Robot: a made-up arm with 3 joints. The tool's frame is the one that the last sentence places.
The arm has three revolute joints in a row. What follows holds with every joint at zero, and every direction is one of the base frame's. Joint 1 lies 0.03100 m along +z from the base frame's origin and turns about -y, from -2.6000 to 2.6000 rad. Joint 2 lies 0.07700 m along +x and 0.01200 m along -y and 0.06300 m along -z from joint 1 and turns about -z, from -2.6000 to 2.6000 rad. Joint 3 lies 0.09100 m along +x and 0.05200 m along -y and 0.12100 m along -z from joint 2 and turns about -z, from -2.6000 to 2.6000 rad. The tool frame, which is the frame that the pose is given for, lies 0.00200 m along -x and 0.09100 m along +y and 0.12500 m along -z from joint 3; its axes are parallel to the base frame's.
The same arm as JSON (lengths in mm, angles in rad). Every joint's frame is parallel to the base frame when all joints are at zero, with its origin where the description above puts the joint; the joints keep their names.
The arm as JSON. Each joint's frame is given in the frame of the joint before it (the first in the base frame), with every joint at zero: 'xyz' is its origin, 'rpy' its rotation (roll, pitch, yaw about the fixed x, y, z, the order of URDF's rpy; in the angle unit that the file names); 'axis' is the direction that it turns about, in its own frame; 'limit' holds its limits. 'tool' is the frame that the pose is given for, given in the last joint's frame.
{
  "units": {
    "length": "mm",
    "angle": "rad"
  },
  "joints": [
    {
      "name": "joint 1",
      "type": "revolute",
      "origin": {
        "xyz": [
          0.0,
          0.0,
          31.0
        ],
        "rpy": [
          0.0,
          0.0,
          0.0
        ]
      },
      "axis": "-y",
      "limit": {
        "lower": -2.6,
        "upper": 2.6
      }
    },
    {
      "name": "joint 2",
      "type": "revolute",
      "origin": {
        "xyz": [
          77.0,
          -12.0,
          -63.0
        ],
        "rpy": [
          0.0,
          0.0,
          0.0
        ]
      },
      "axis": "-z",
      "limit": {
        "lower": -2.6,
        "upper": 2.6
      }
    },
    {
      "name": "joint 3",
      "type": "revolute",
      "origin": {
        "xyz": [
          91.0,
          -52.0,
          -121.0
        ],
        "rpy": [
          0.0,
          0.0,
          0.0
        ]
      },
      "axis": "-z",
      "limit": {
        "lower": -2.6,
        "upper": 2.6
      }
    }
  ],
  "tool": {
    "origin": {
      "xyz": [
        -2.0,
        91.0,
        -125.0
      ],
      "rpy": [
        0.0,
        0.0,
        0.0
      ]
    }
  }
}

